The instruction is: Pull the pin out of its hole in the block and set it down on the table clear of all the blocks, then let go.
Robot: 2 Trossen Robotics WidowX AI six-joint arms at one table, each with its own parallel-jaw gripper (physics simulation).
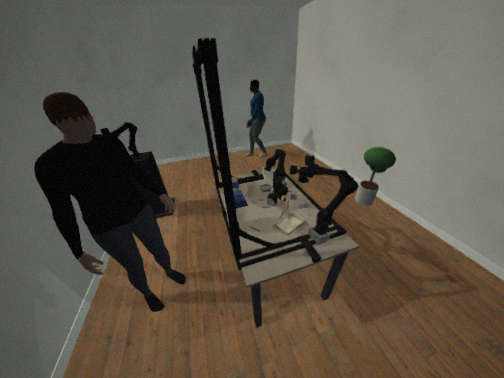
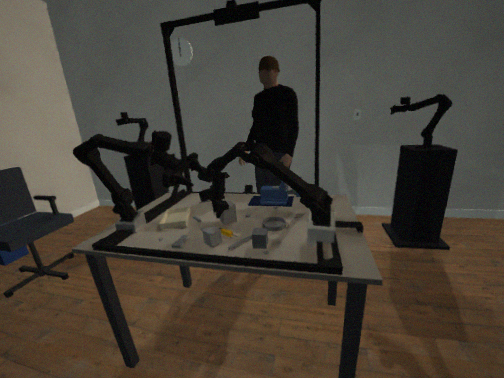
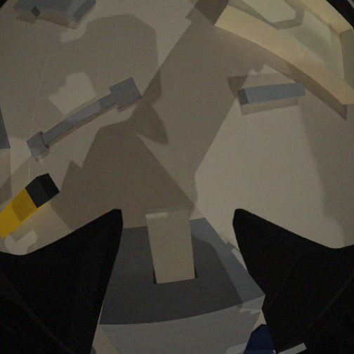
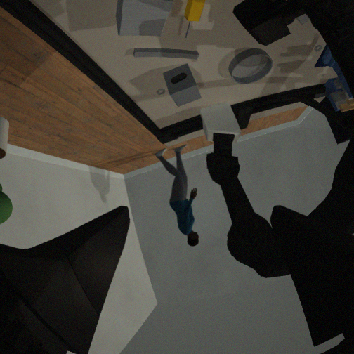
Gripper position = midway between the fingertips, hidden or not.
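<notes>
Cream pin [image 3: 168, 227], out of frame in image 4. Round grey dish [image 4: 250, 65]. My left gripper [image 3: 178, 217]. My right gripper [image 2: 199, 179], again at [image 4: 202, 214].
</notes>
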